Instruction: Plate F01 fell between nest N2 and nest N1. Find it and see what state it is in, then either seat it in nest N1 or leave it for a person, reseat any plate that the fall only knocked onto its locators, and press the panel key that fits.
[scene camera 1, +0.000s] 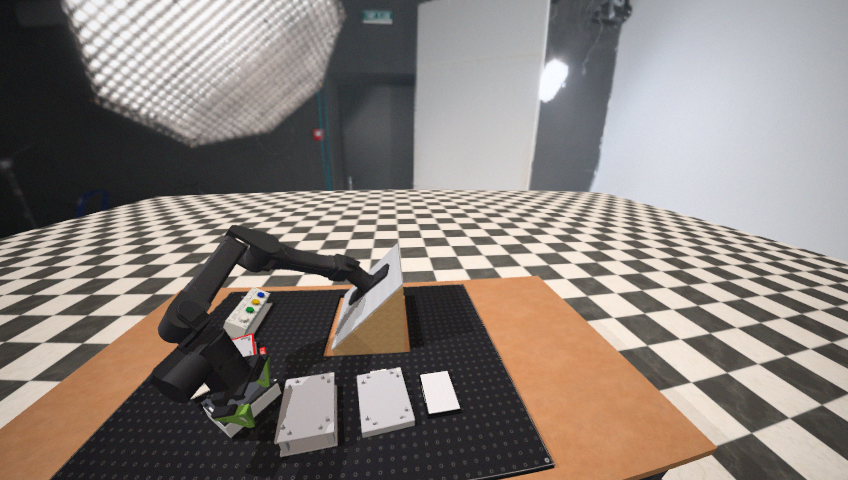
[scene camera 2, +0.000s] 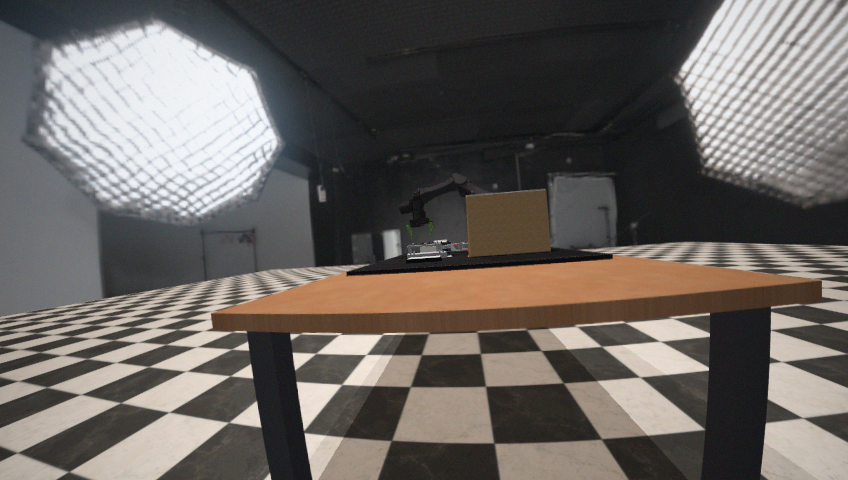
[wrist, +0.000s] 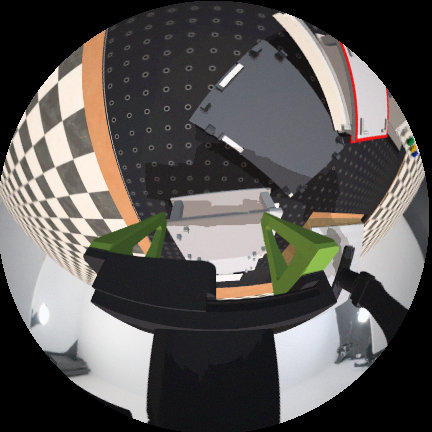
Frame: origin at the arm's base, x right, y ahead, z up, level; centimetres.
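Where they show: gripper, fingertip midpoint: (scene camera 1: 259, 405) (scene camera 2: 421, 238) (wrist: 213, 217); arm's base at its link origin: (scene camera 1: 369, 285) (scene camera 2: 508, 219) (wrist: 339, 275).
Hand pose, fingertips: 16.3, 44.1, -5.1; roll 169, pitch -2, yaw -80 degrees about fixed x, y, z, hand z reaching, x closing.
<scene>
Things, the pixels of their centre, and the offset from my fingertips, as dx, dy, dz. "spot": a spot on its surface instead. Level surfaces: height alone.
- black breadboard at a spot on its surface: (scene camera 1: 451, 334) spot: -45.2, -35.7, -8.6
- empty dark grey nest at a spot on its surface: (wrist: 266, 120) spot: +9.1, -3.0, -3.1
- cream plate at the middle of its body: (wrist: 321, 66) +18.7, -8.3, -5.2
- red-bordered nest at the middle of its body: (scene camera 1: 227, 357) (scene camera 2: 461, 246) +23.0, -18.1, -6.3
- light grey plate at the middle of its body: (wrist: 224, 230) (scene camera 1: 309, 409) (scene camera 2: 424, 249) -8.8, -3.7, -5.4
- key panel at the middle of its body: (scene camera 1: 248, 311) +28.6, -38.5, -4.4
- small white plate at the middle of its body: (scene camera 1: 438, 392) (scene camera 2: 424, 259) (wrist: 224, 276) -39.7, -11.9, -7.9
- wooden table at its surface level: dz -9.9
My gripper (scene camera 1: 250, 396) (scene camera 2: 418, 230) (wrist: 213, 217) is open and empty, low over the left front of the black breadboard (scene camera 1: 451, 334). In the wrist view an empty dark grey nest (wrist: 266, 120) with corner locators lies just ahead of the fingers. A cream plate (wrist: 312, 68) with a fine well grid lies tilted along its far edge, between it and a red-bordered nest (wrist: 370, 96) (scene camera 1: 244, 344). A light grey plate (wrist: 221, 235) (scene camera 1: 307, 411) sits on its nest close beyond the fingertips; I cannot tell whether it is seated. The key panel (scene camera 1: 248, 311) (wrist: 411, 144) has green, yellow and blue keys.
A tan wedge carrying a tilted mirror (scene camera 1: 373, 292) stands at the breadboard's middle back; in scene camera 2 its back (scene camera 2: 507, 222) hides much of the board. Another grey plate (scene camera 1: 384, 401) and a small white plate (scene camera 1: 439, 391) lie to the right. The wooden table (scene camera 1: 594, 388) extends right.
</scene>
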